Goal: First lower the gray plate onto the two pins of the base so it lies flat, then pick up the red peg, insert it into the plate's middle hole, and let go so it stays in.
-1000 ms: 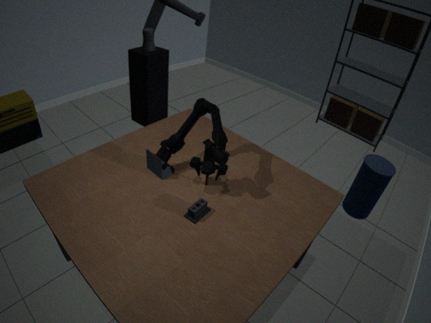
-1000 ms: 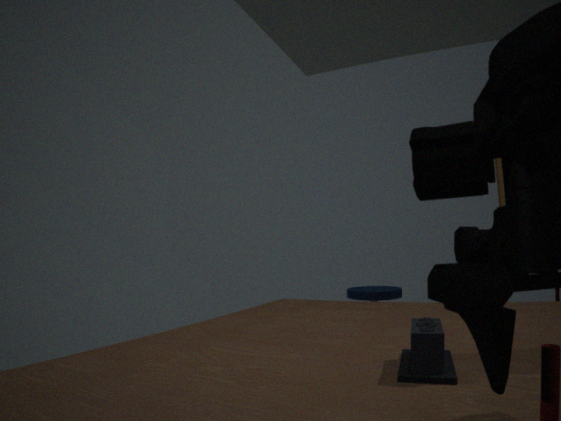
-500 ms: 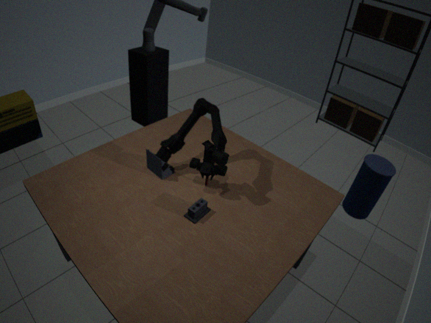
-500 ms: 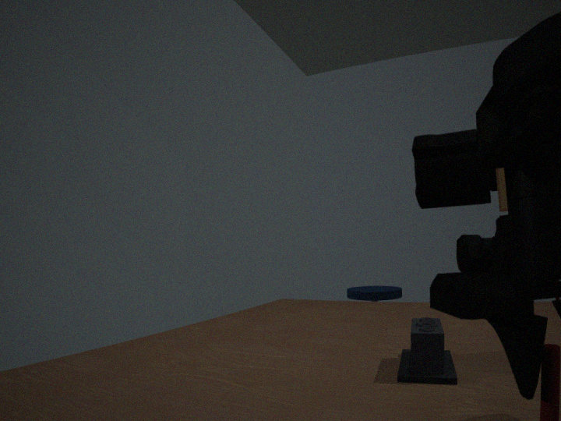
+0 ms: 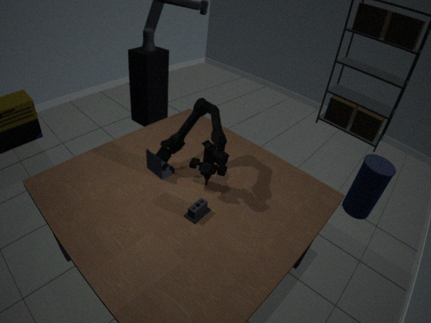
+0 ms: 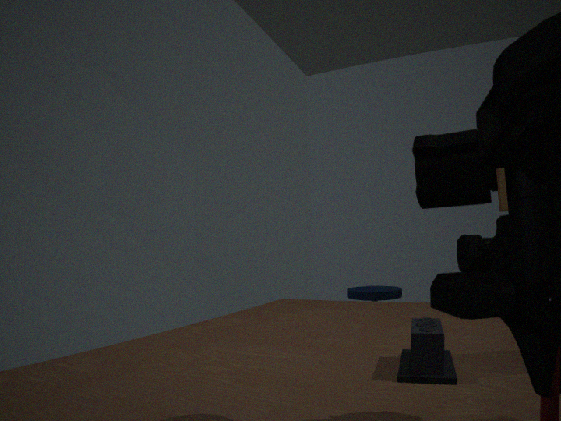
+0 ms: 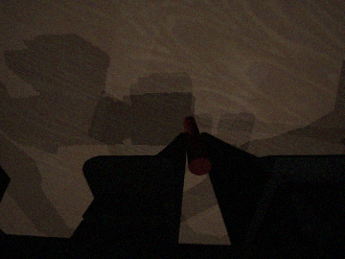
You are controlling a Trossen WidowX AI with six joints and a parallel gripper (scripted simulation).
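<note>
Right now the gray plate is 190 mm to the right of my gripper tip and 90 mm ahead of it. Round my gripper tip: dark base (190 mm to the right, 100 mm ahead, 30 mm below); then red peg (right at my gripper tip).
</note>
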